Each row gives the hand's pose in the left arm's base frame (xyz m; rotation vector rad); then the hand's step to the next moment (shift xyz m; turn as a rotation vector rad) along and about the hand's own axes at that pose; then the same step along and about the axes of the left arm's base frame.
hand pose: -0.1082 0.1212 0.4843 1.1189 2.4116 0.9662
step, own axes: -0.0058 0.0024 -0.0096 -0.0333 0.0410 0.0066
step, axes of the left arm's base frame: 0.0000 -0.0076 0.0086 0.0477 -0.0033 0.0235
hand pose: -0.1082 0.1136 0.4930 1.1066 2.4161 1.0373
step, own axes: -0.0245 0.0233 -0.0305 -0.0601 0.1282 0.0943
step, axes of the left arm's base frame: 0.0131 -0.0229 0.0371 0.1579 0.0588 0.0234
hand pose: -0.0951 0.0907 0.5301 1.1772 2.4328 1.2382
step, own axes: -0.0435 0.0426 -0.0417 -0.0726 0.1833 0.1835
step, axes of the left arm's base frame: 0.0344 -0.0418 0.0501 0.2394 0.1233 0.0048
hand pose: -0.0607 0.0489 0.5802 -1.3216 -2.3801 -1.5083
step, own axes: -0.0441 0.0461 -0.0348 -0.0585 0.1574 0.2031
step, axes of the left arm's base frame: 0.0452 -0.0464 0.0329 0.2208 0.1426 -0.0183
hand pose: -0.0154 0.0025 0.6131 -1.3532 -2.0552 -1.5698
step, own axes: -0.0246 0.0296 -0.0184 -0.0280 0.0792 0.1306
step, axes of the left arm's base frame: 0.0300 -0.0285 0.0106 0.1199 0.0967 -0.0198
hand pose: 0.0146 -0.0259 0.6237 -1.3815 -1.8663 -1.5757
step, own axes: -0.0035 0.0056 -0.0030 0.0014 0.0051 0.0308
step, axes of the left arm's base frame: 0.0053 -0.0047 0.0015 0.0133 0.0276 -0.0063
